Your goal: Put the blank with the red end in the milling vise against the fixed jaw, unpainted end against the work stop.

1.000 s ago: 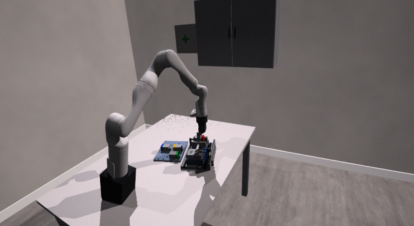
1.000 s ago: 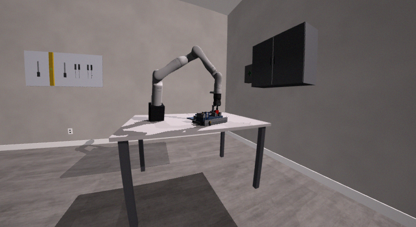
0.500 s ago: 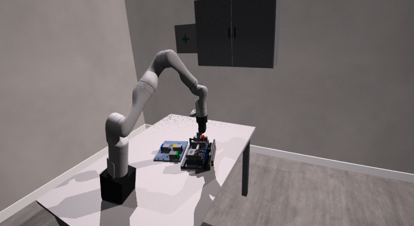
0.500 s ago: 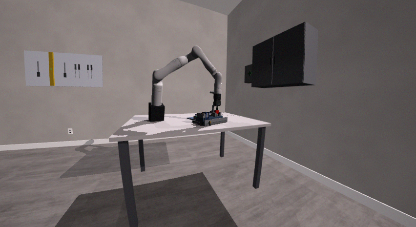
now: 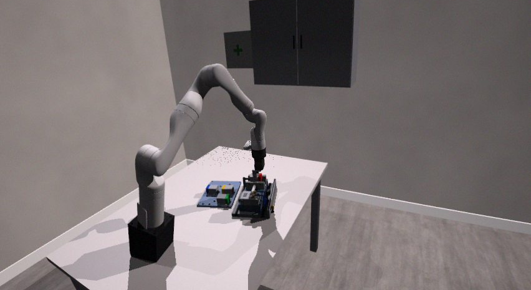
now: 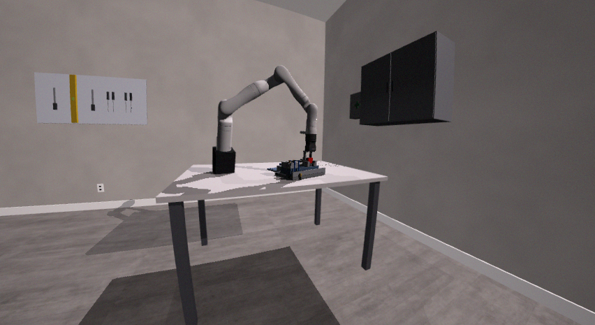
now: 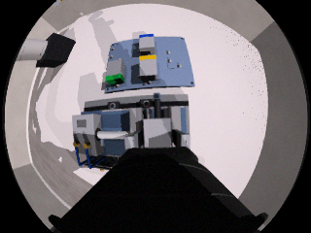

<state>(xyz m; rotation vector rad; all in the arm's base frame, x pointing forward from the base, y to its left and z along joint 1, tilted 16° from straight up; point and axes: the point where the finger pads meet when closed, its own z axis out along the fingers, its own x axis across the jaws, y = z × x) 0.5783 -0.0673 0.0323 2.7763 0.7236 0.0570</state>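
My hand is 60 mm past the vise, 30 mm to the left of it and 80 mm above it. From my hand the other things lie so: rail: 20 mm behind, 110 mm to the right, 80 mm below; yellow blank: 90 mm behind, 140 mm to the left, 90 mm below; green-ended blank: 170 mm behind, 90 mm to the left, 90 mm below.
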